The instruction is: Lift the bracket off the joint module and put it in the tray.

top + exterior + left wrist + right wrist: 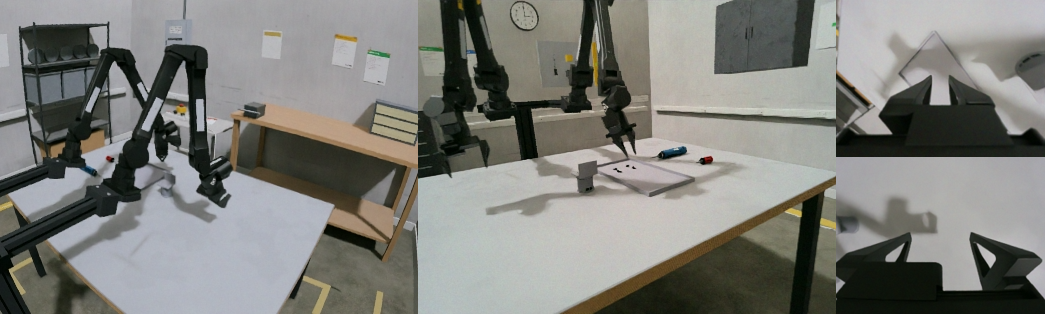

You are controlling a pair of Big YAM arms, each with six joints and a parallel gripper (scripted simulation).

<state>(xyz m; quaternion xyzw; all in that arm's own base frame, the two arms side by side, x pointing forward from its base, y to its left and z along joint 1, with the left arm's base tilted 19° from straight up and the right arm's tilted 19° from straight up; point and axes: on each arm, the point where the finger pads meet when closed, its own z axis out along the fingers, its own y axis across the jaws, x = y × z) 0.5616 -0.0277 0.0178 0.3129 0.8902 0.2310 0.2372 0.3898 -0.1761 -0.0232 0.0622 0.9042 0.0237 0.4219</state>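
Note:
Right now the grey bracket is 13 cm to the right of my left hand, 11 cm behind it and 6 cm below it. The rest, counted from my left hand: grey joint module: 13 cm to the right, 11 cm behind, 10 cm below; then red screwdriver: 42 cm to the left, 12 cm below, 5 cm behind; then tray: 12 cm below, 12 cm behind, 11 cm to the left.

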